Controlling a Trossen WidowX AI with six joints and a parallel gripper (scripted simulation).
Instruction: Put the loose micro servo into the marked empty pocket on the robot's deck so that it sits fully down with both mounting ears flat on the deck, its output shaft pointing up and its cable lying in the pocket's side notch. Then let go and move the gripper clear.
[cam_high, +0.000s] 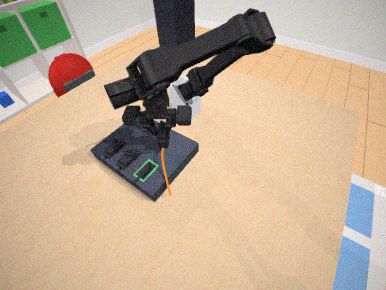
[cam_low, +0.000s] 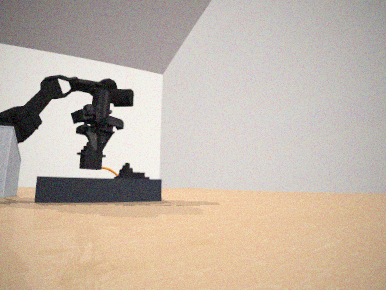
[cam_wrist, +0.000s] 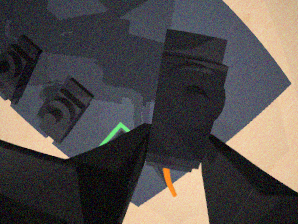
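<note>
Right now the dark deck is 80 mm to the right of my gripper tip and 100 mm below it.
</note>
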